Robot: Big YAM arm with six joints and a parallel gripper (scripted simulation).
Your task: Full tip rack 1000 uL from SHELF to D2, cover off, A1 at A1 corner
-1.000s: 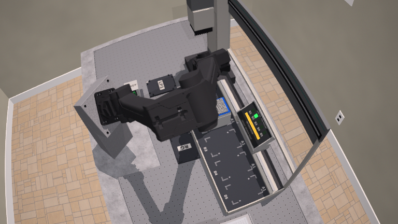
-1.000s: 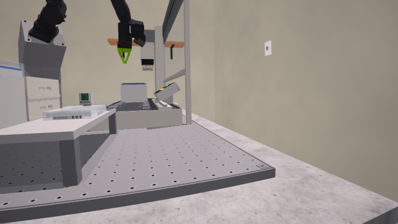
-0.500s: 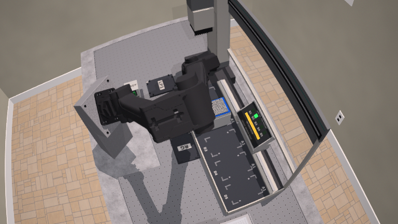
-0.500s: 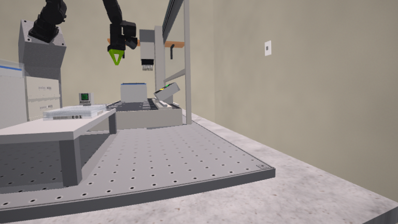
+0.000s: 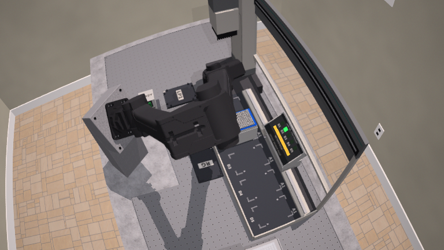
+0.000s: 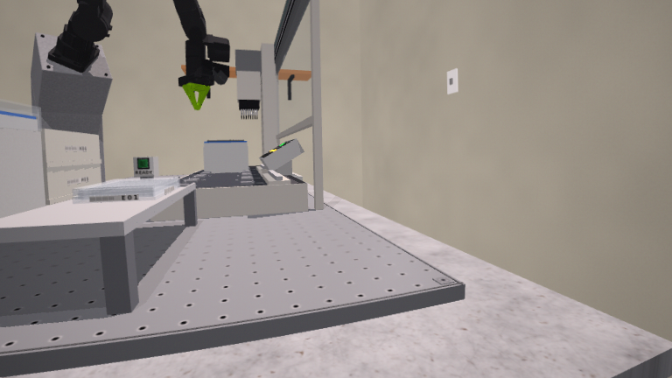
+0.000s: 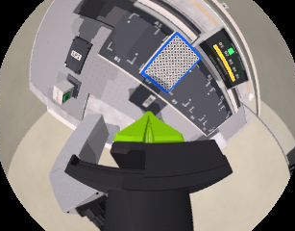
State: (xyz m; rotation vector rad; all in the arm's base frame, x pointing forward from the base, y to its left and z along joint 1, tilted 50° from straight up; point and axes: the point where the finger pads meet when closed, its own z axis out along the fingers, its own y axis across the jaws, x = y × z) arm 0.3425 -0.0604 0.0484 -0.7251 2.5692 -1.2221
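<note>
Now: the ready key 15 cm behind my hand, 31 cm to the left of it and 17 cm below it. The rest, counted from my hand: gantry column (33 cm ahead, 27 cm to the left, 2 cm above); then pipetting head (25 cm ahead, 29 cm to the left, 13 cm above); then regrip nest (9 cm behind, 4 cm to the right, 25 cm below).
</note>
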